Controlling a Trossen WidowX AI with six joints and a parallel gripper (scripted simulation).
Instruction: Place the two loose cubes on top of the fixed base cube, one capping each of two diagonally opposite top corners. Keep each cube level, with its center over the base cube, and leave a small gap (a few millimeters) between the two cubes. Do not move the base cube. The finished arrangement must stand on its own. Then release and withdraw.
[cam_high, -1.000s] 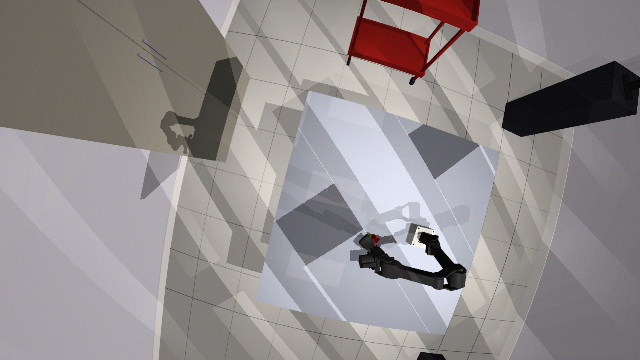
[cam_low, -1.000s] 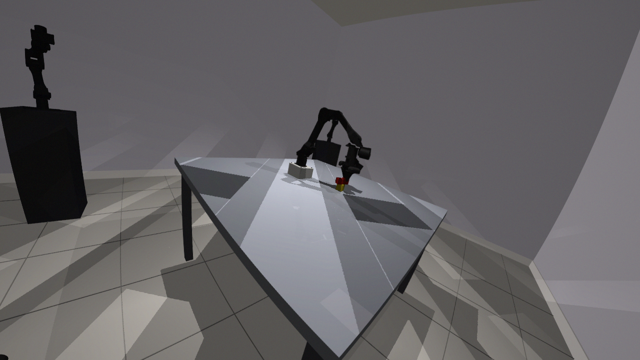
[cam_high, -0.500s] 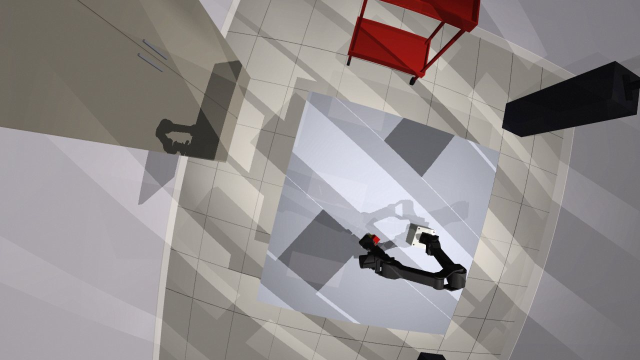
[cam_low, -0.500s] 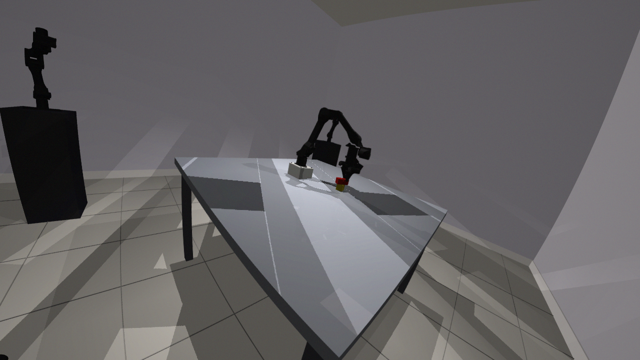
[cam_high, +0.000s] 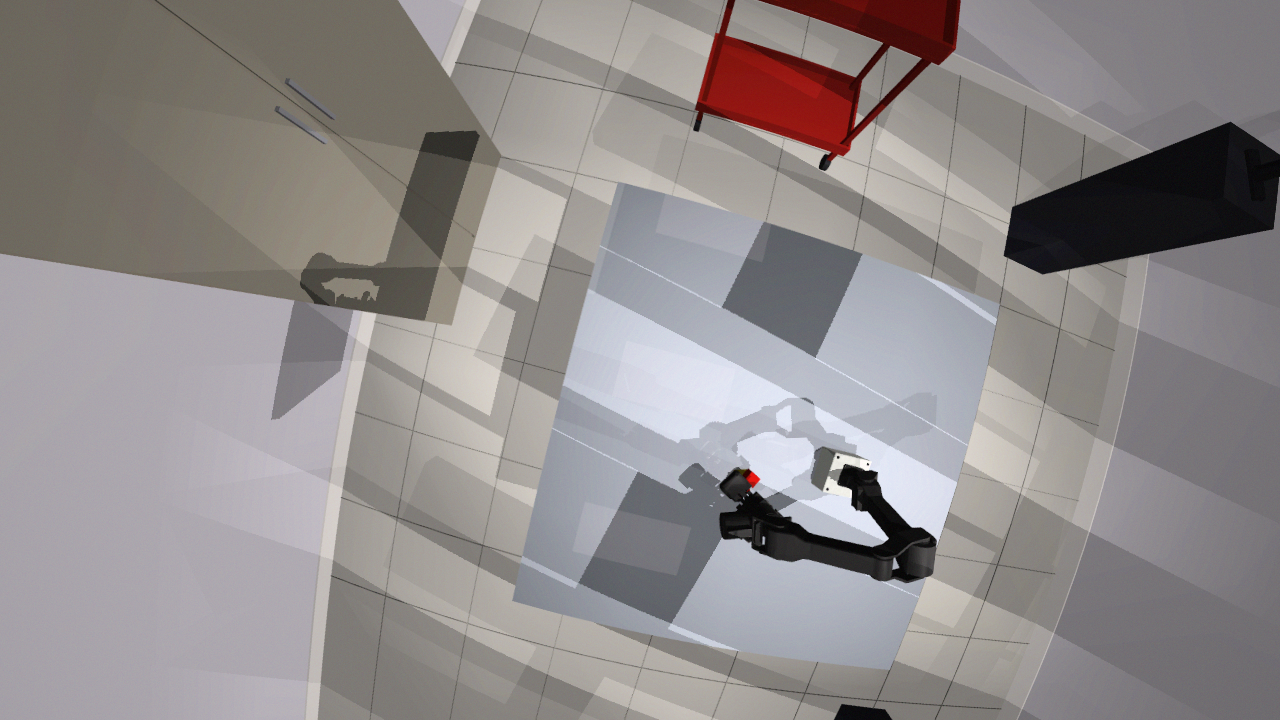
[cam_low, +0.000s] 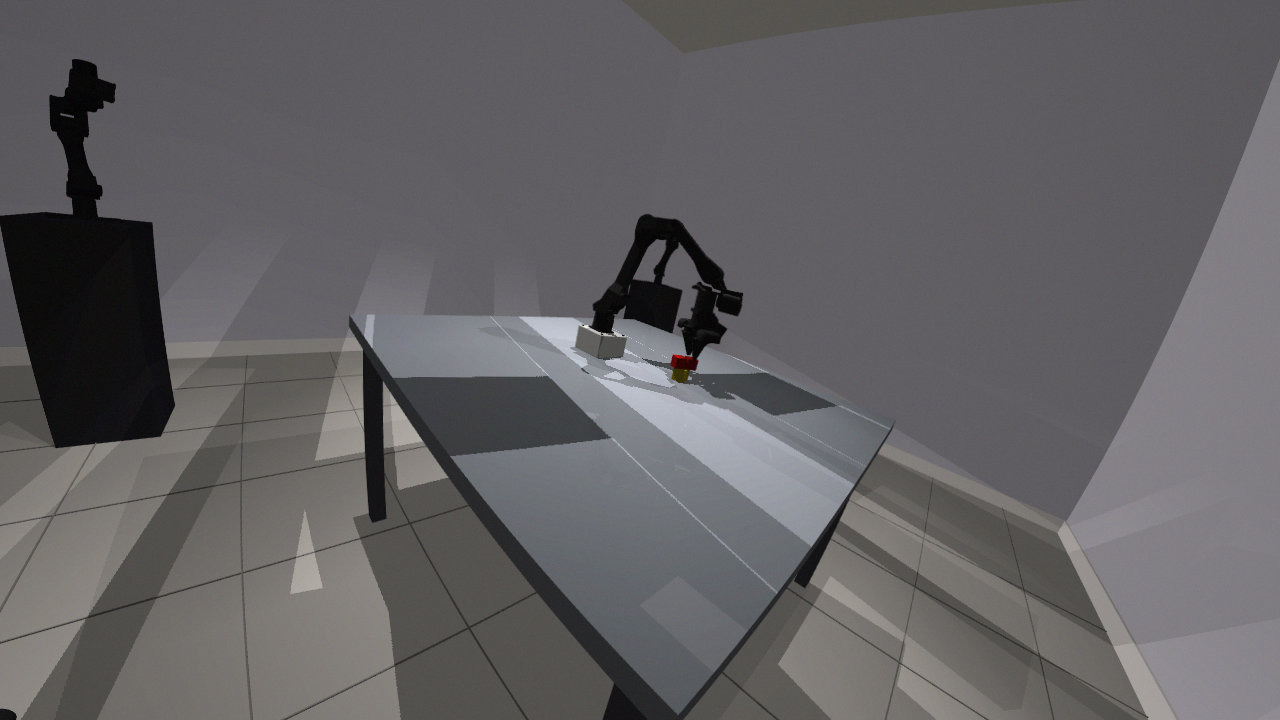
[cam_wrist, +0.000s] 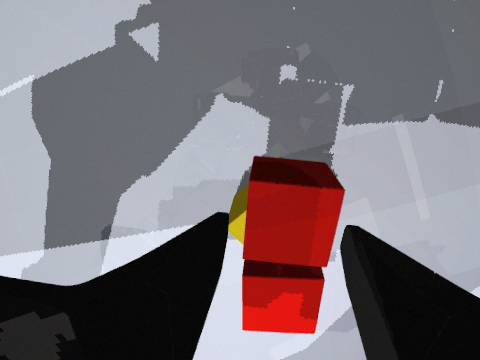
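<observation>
Right now my gripper tip is 50 mm above the yellow cube, 20 mm to the left of it and 10 mm past it.
</observation>
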